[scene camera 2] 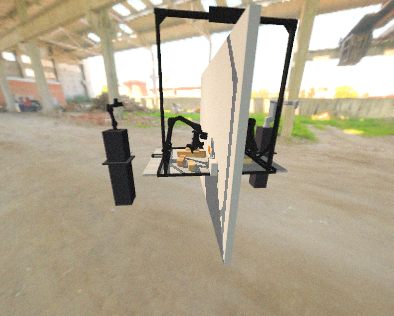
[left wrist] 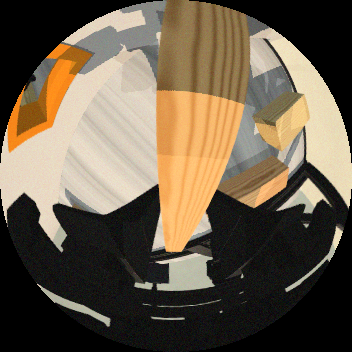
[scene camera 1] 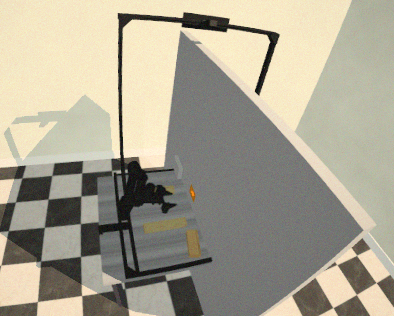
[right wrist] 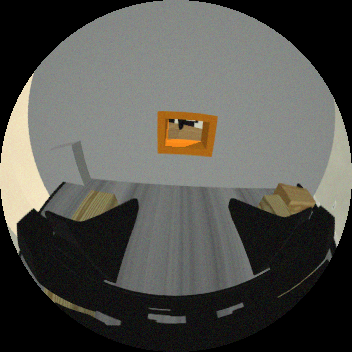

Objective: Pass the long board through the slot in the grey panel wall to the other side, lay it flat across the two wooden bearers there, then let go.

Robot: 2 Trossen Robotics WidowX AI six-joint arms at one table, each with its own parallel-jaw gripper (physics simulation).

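Frame: origin at the left arm's base, x ahead, y left, z up, level; metres.
Seen in the pictures: left gripper, between the fingertips: (scene camera 2: 193, 153) (left wrist: 182, 189) (right wrist: 175, 128); right gripper, between the fingertips: (scene camera 1: 174, 199) (right wrist: 185, 204); right arm's base, origin of its link: (scene camera 2: 252, 155) (scene camera 1: 123, 216).
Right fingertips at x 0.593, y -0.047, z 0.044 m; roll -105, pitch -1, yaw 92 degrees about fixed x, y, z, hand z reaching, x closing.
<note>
Pixels of each thing's top centre, then the offset from my right fingertips to it. "spot": a spot on its surface instead.
- orange-framed slot, a spot on its surface: (left wrist: 59, 97) spot: 0.162 m back, 0.009 m left, 0.008 m up
- orange-brown block, centre of its top: (right wrist: 300, 193) (scene camera 1: 193, 241) 0.037 m back, 0.300 m left, 0.025 m down
- pale block, a spot on its surface: (scene camera 1: 178, 167) spot: 0.085 m back, 0.248 m right, 0.028 m up
The long board (scene camera 2: 199, 154) (left wrist: 200, 125) is in my left gripper (scene camera 2: 192, 150) (left wrist: 182, 189), which is shut on it. The board is on the left arm's side of the grey panel wall (scene camera 1: 250, 175) (scene camera 2: 215, 90) (right wrist: 250, 90). The orange-framed slot (scene camera 1: 192, 193) (left wrist: 59, 97) (right wrist: 161, 140) is left of the board in the left wrist view; the board also shows through it in the right wrist view. My right gripper (scene camera 1: 172, 199) (right wrist: 185, 204) is open and empty, facing the slot. Two pale bearers, one (scene camera 1: 165, 225) (right wrist: 276, 206) and another (scene camera 1: 170, 190) (right wrist: 97, 204), partly hidden, lie there.
An orange-brown block (scene camera 1: 193, 243) (right wrist: 298, 196) lies near the wall beside one bearer. On the left arm's side, one block (left wrist: 282, 120) and another block (left wrist: 257, 182) lie right of the board. A pale block (scene camera 1: 178, 167) stands at the wall. A black frame (scene camera 1: 121, 100) (scene camera 2: 159, 75) surrounds the table.
</note>
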